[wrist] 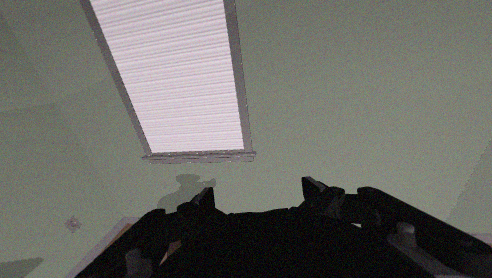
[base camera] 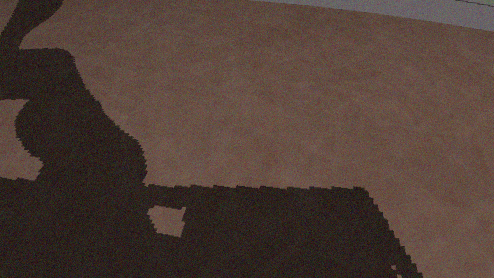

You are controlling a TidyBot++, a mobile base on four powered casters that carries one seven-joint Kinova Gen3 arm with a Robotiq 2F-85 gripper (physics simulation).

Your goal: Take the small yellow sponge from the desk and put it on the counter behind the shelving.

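Frame: origin at the arm's base, x back, y right, z up, level; centimetres.
Seen in the pictures: gripper, fingertip midpoint: [wrist: 257, 192].
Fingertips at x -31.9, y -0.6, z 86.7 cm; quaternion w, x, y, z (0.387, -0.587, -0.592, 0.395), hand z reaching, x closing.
Note:
Offsets run from my fingertips to a thing's middle. "pt": to the spot under its first point. Level surfaces: height alone.
My gripper [wrist: 257, 192] is open in the wrist view, with its two black fingers wide apart and no object between them. Behind the fingers is the green wall below a window. The yellow sponge, the desk, the shelving and the counter cannot be made out in either view.
A bright window {pt dx -95.5, dy -43.9, dz +10.2 cm} [wrist: 175, 80] with a grey frame is in the green wall [wrist: 360, 100]. A small outlet {dx -79.6, dy -152.0, dz -86.3 cm} [wrist: 73, 224] is low at the left. In the base camera view, dark shadows [base camera: 280, 230] fall on the brown floor {dz -126.3 cm} [base camera: 280, 110], and a pale baseboard [base camera: 400, 11] runs along the top right.

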